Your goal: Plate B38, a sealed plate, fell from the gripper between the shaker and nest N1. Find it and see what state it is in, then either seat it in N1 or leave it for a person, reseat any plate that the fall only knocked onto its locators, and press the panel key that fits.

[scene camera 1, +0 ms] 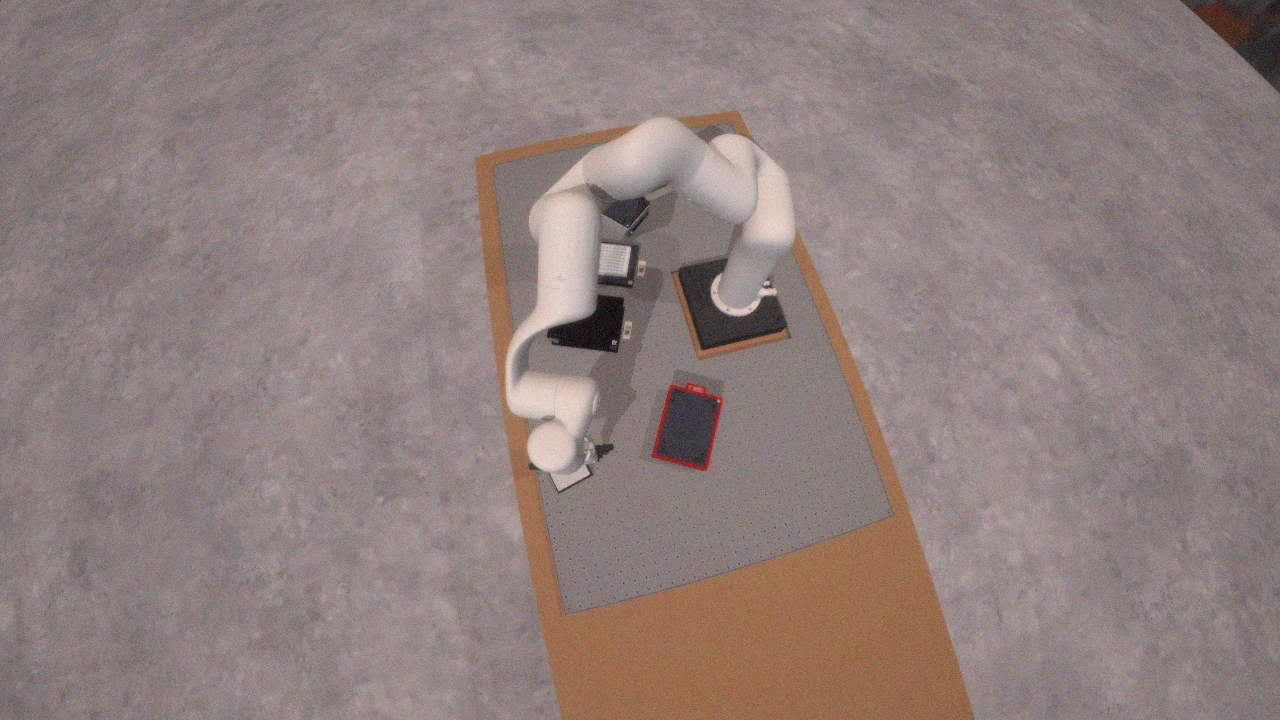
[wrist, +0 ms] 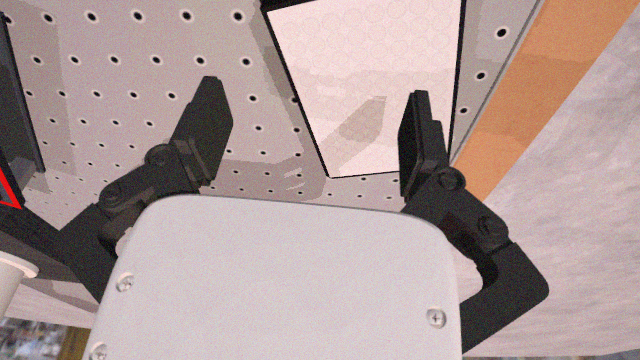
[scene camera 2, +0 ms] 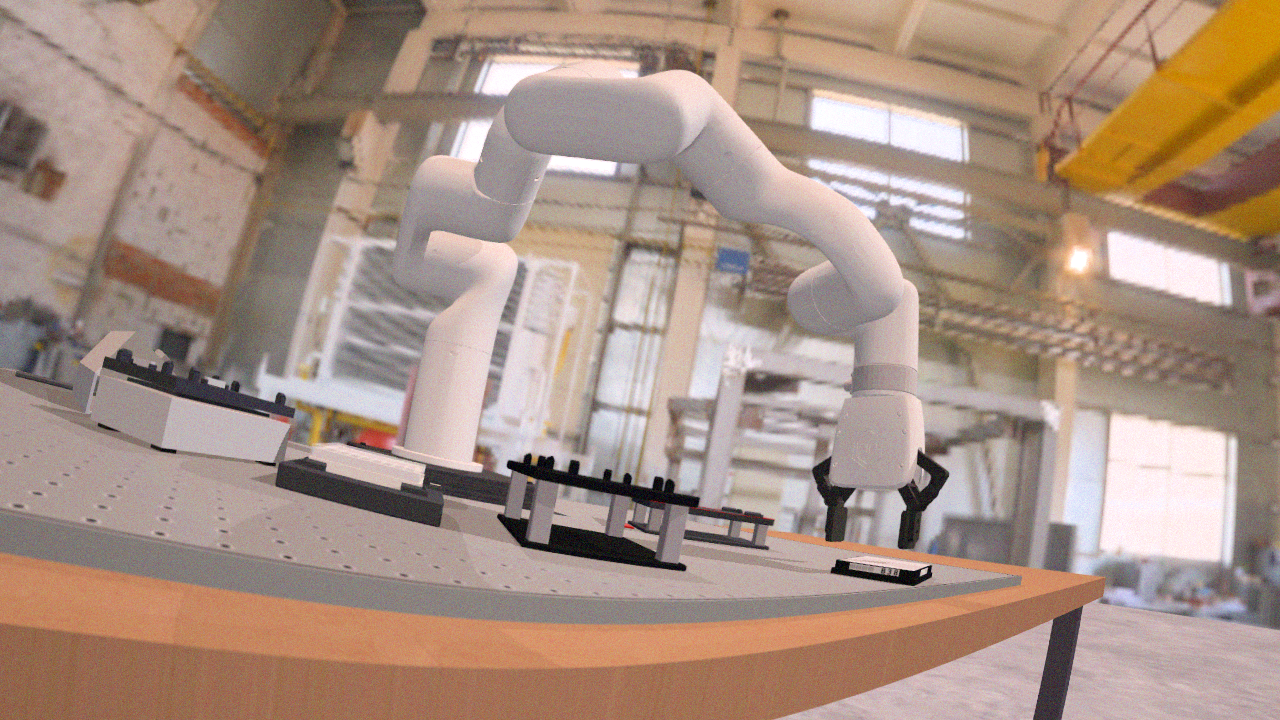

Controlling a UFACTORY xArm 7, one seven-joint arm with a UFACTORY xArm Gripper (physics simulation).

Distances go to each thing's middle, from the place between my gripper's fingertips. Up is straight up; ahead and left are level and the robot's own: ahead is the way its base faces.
My hand is 25 cm past the red-framed dark plate (scene camera 1: pixel 688 426), 6 cm to the left of it and 1 cm below it.
